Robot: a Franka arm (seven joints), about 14 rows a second.
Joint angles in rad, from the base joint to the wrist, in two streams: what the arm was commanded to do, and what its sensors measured. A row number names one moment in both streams.
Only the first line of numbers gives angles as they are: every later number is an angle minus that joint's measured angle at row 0.
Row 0, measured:
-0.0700 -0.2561 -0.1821 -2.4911 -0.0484 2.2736 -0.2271
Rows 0 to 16, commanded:
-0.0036 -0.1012 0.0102 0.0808 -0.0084 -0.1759 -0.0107
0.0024 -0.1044 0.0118 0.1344 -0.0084 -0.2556 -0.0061
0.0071 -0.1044 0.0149 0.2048 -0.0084 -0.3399 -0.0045
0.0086 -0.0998 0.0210 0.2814 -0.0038 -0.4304 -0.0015
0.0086 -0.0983 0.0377 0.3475 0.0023 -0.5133 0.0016
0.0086 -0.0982 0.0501 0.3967 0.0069 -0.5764 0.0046
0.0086 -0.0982 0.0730 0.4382 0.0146 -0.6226 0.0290
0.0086 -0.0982 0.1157 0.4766 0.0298 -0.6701 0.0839
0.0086 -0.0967 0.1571 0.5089 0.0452 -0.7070 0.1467
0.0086 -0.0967 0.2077 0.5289 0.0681 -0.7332 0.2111
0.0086 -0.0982 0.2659 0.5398 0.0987 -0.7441 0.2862
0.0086 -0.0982 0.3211 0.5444 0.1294 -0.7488 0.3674
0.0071 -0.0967 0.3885 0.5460 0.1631 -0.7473 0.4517
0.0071 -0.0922 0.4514 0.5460 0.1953 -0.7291 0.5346
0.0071 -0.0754 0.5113 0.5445 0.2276 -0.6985 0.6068
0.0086 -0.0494 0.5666 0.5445 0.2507 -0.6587 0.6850
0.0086 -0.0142 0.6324 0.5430 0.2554 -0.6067 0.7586
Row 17, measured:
0.0159 -0.1066 0.5061 0.5103 0.2093 -0.6889 0.5818
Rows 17 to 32, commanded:
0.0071 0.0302 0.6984 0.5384 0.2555 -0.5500 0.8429
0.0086 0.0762 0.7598 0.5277 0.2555 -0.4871 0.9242
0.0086 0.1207 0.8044 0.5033 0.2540 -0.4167 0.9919
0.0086 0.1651 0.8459 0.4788 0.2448 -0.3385 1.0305
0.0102 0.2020 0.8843 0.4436 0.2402 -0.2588 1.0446
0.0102 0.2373 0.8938 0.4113 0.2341 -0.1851 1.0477
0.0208 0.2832 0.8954 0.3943 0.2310 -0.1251 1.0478
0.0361 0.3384 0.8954 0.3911 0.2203 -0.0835 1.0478
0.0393 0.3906 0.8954 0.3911 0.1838 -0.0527 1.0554
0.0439 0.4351 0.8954 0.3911 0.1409 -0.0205 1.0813
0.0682 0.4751 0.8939 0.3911 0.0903 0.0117 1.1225
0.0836 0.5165 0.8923 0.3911 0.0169 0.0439 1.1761
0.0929 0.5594 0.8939 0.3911 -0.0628 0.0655 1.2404
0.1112 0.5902 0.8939 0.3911 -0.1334 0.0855 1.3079
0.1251 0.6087 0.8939 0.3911 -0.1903 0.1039 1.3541
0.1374 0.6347 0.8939 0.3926 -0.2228 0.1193 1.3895
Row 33, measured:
0.1024 0.5572 0.8907 0.3671 -0.1062 0.0730 1.2677
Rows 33 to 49, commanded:
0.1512 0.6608 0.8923 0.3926 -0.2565 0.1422 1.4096
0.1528 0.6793 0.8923 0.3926 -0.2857 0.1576 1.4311
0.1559 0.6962 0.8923 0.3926 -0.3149 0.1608 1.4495
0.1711 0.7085 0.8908 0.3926 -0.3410 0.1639 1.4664
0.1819 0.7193 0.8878 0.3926 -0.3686 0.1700 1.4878
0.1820 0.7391 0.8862 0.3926 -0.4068 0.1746 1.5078
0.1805 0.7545 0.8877 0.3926 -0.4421 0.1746 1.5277
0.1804 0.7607 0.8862 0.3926 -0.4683 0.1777 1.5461
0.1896 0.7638 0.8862 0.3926 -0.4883 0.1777 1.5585
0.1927 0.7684 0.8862 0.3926 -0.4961 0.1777 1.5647
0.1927 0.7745 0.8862 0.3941 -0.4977 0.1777 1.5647
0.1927 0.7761 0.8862 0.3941 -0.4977 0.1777 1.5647
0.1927 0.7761 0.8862 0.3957 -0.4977 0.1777 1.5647
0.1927 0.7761 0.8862 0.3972 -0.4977 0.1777 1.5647
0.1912 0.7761 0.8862 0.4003 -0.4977 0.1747 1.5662
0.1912 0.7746 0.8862 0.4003 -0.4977 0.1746 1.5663
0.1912 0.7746 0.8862 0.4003 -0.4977 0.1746 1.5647
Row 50, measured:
0.1874 0.7531 0.8876 0.3776 -0.4635 0.1679 1.5378
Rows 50 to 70, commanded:
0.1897 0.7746 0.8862 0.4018 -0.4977 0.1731 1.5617
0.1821 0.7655 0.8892 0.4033 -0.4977 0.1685 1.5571
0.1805 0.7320 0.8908 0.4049 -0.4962 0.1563 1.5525
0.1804 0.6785 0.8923 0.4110 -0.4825 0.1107 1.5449
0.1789 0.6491 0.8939 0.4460 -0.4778 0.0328 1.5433
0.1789 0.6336 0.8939 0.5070 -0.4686 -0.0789 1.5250
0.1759 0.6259 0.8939 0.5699 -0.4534 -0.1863 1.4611
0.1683 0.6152 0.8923 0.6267 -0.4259 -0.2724 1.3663
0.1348 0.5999 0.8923 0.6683 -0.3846 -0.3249 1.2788
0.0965 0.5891 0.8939 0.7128 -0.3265 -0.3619 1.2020
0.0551 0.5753 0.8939 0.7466 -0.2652 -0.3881 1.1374
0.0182 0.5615 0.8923 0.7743 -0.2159 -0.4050 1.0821
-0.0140 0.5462 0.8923 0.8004 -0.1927 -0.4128 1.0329
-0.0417 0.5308 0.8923 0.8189 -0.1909 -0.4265 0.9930
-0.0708 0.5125 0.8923 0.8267 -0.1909 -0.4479 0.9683
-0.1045 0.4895 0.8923 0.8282 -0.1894 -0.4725 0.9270
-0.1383 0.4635 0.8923 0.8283 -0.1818 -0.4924 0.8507
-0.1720 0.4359 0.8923 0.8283 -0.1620 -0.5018 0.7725
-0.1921 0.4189 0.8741 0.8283 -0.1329 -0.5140 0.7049
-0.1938 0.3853 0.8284 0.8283 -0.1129 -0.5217 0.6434
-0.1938 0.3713 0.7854 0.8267 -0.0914 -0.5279 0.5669
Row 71, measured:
-0.1730 0.4421 0.8631 0.8268 -0.1668 -0.4862 0.7485
